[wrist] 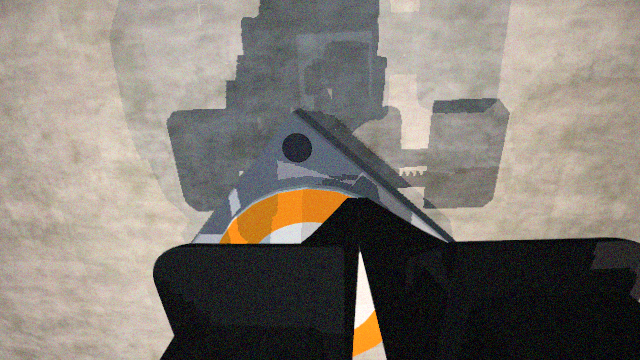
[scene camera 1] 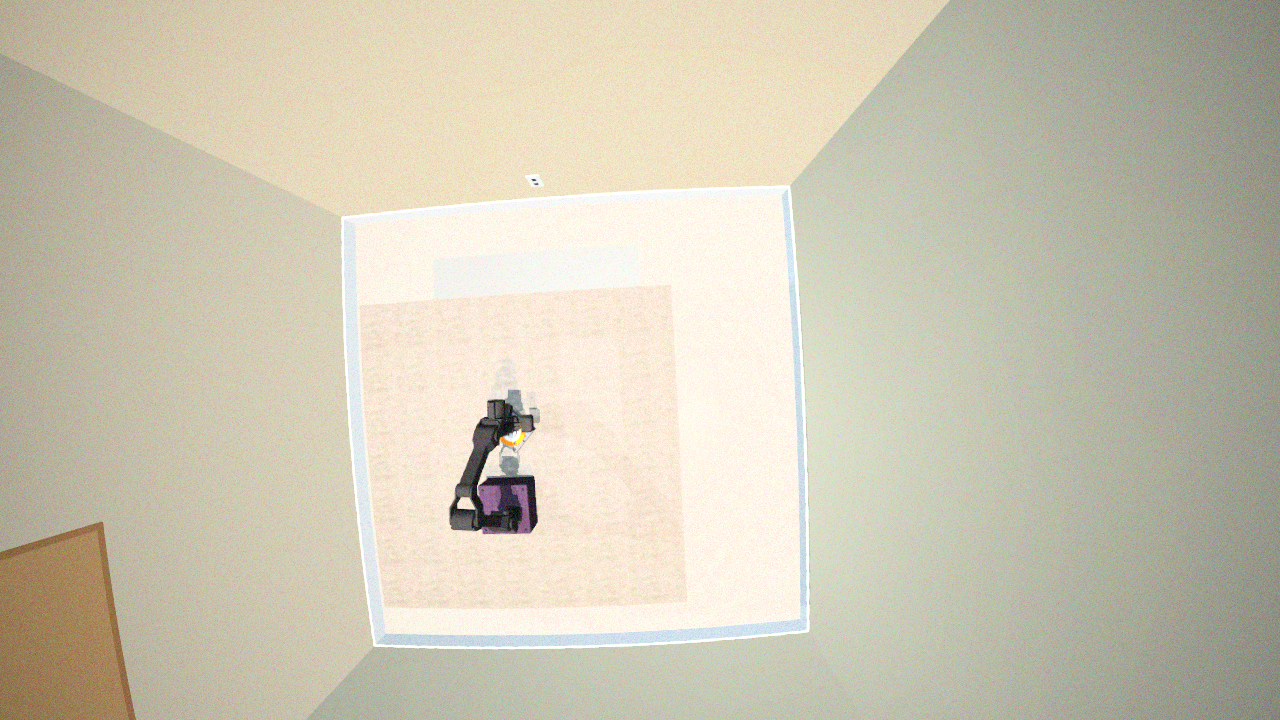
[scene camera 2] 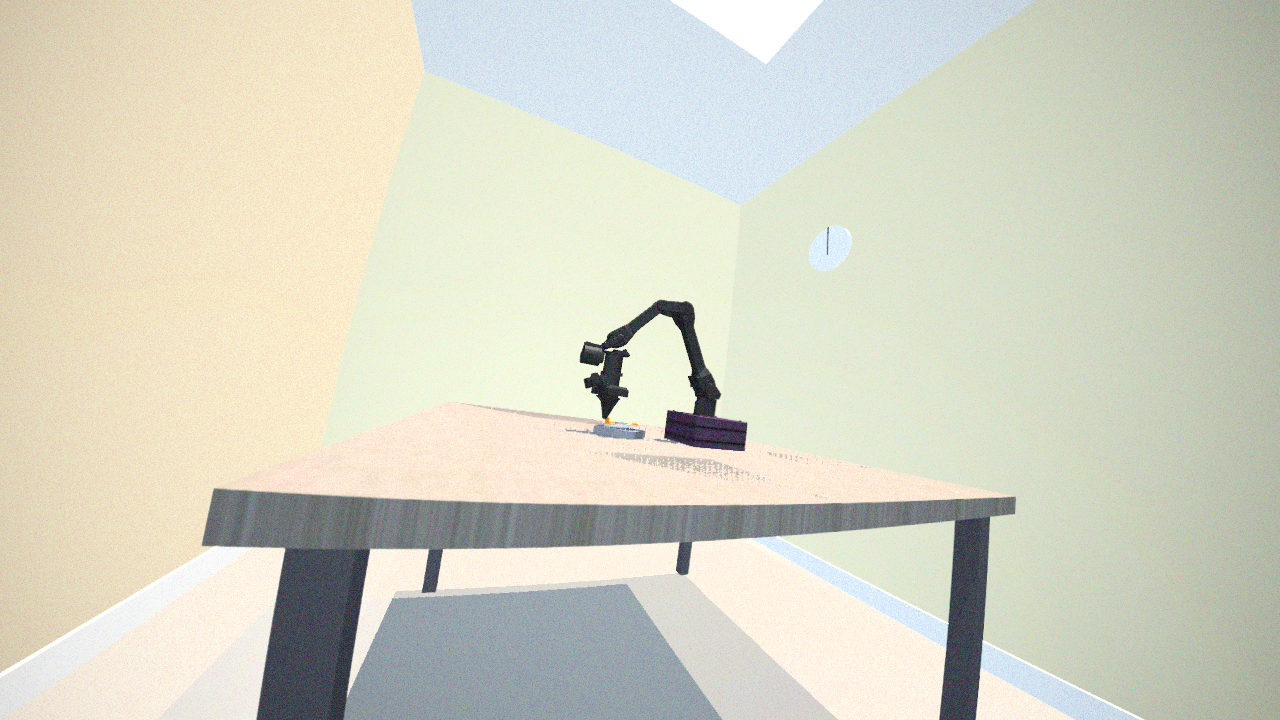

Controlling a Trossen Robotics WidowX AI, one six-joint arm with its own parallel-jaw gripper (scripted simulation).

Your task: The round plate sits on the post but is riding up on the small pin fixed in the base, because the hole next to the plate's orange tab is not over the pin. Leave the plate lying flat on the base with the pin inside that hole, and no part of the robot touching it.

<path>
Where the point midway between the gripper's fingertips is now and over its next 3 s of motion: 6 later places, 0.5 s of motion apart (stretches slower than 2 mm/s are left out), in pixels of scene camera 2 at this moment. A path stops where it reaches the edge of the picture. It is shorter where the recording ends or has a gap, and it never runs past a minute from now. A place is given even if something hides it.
My gripper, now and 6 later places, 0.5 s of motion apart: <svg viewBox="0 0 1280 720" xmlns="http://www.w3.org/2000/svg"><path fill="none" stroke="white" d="M604 419L605 418L607 418L611 418L614 418L617 418L621 419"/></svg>
</path>
